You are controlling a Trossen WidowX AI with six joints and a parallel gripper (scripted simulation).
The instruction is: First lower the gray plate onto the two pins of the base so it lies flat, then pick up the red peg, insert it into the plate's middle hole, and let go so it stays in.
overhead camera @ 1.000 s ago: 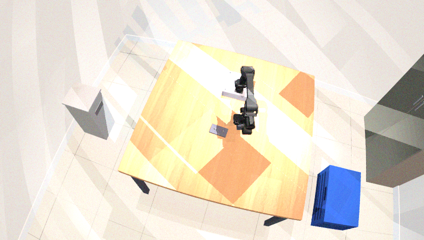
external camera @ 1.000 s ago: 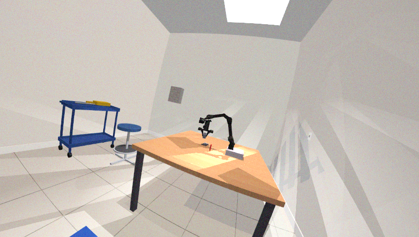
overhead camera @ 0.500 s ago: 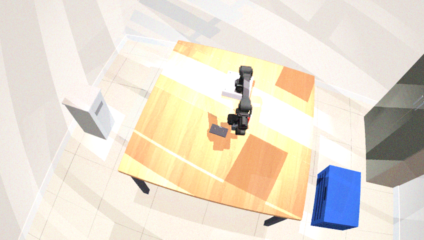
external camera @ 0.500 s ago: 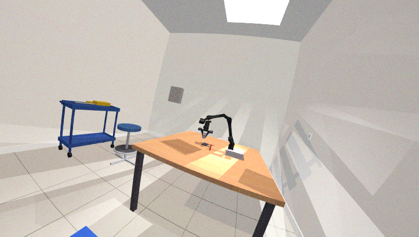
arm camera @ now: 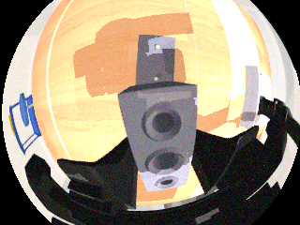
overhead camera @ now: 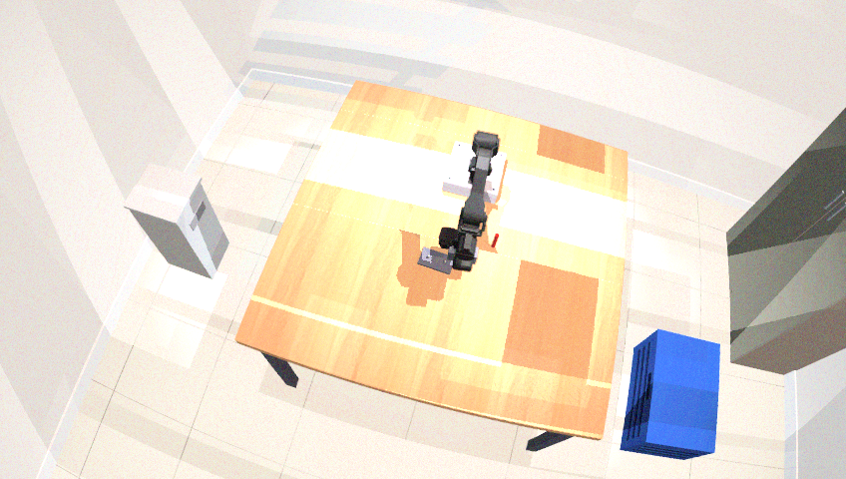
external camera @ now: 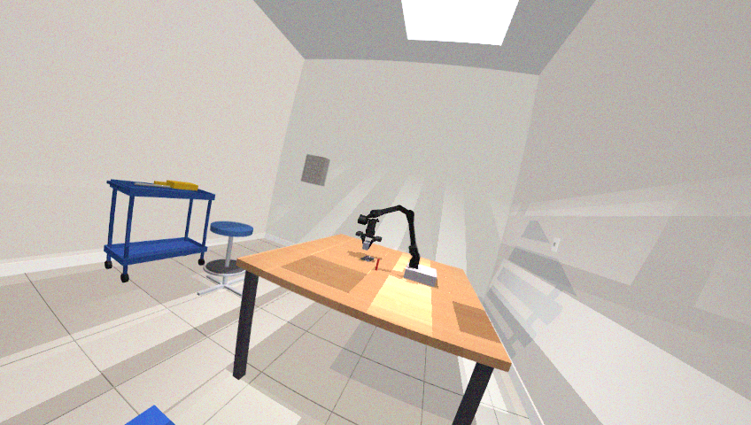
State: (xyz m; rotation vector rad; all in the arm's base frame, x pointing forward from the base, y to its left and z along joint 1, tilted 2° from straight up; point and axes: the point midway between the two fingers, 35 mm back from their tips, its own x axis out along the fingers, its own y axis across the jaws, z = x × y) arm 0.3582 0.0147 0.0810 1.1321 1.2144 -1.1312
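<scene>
Right now my gripper tip is 1 cm past the gray base, 8 cm to the left of it and 9 cm above it. From my gripper tip the other things lie so: gray plate 3 cm above; red peg 13 cm behind, 10 cm to the left, 6 cm below.
</scene>
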